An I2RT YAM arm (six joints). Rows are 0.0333 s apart.
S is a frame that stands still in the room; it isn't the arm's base.
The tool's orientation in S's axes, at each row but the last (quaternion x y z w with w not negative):
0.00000, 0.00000, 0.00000, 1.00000
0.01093, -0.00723, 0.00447, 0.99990
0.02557, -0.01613, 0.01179, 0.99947
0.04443, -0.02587, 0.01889, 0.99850
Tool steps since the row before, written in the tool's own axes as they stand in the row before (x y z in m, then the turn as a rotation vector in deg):
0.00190, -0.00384, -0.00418, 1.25, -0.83, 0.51
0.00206, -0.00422, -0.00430, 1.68, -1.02, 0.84
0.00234, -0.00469, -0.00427, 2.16, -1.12, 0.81
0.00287, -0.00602, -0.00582, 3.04, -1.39, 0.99
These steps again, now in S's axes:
0.00190, -0.00384, -0.00418, 1.25, -0.83, 0.51
0.00216, -0.00411, -0.00436, 1.68, -1.02, 0.84
0.00259, -0.00441, -0.00442, 2.16, -1.11, 0.82
0.00340, -0.00537, -0.00616, 3.04, -1.36, 1.02

